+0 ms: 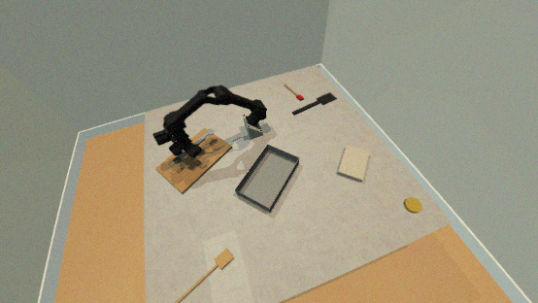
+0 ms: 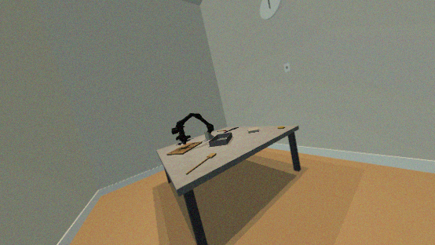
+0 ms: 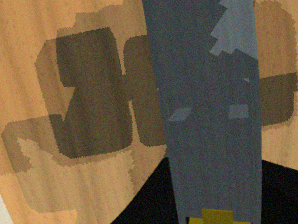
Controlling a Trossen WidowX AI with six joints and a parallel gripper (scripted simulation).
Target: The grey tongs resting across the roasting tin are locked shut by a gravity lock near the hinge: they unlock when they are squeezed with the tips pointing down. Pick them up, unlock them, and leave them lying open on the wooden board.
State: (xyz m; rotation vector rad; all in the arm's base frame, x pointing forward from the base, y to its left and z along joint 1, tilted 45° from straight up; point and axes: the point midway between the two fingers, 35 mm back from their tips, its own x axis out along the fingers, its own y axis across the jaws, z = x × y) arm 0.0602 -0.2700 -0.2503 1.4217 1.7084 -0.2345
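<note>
Right now my gripper tip is 4 cm below the yellow lock piece. Also, from my gripper tip: wooden board: 4 cm below; black spatula: 82 cm to the left, 10 cm behind, 4 cm below; roasting tin: 33 cm to the left, 29 cm ahead, 2 cm below.
</note>
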